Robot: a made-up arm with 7 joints. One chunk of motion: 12 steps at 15 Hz.
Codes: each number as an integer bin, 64 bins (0 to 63) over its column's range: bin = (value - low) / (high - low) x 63, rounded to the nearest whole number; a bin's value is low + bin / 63 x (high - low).
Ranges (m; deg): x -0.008..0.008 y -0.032..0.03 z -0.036..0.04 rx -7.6..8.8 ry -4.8..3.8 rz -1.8..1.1
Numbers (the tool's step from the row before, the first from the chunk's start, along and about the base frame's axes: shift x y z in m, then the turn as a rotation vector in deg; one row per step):
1: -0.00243 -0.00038 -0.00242 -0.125 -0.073 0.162
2: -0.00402 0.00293 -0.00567 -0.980 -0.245 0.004
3: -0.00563 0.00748 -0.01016 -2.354 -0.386 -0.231
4: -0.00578 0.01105 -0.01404 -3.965 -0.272 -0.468
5: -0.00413 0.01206 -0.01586 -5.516 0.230 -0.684
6: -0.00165 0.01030 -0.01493 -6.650 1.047 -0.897
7: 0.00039 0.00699 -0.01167 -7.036 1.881 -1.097
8: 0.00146 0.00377 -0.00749 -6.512 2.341 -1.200
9: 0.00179 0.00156 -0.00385 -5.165 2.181 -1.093
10: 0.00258 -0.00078 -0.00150 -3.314 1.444 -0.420
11: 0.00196 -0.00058 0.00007 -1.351 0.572 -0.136
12: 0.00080 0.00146 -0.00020 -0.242 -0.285 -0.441
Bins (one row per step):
1: 22 32 28 29 35 43
2: 16 35 25 25 33 39
3: 9 40 21 20 32 34
4: 9 44 18 14 33 29
5: 15 45 17 8 37 24
6: 25 43 17 4 43 20
7: 33 40 20 2 49 15
8: 37 36 24 4 52 13
9: 39 34 27 9 51 15
10: 42 32 29 16 46 30
11: 39 32 30 24 39 36
12: 35 34 30 28 33 30

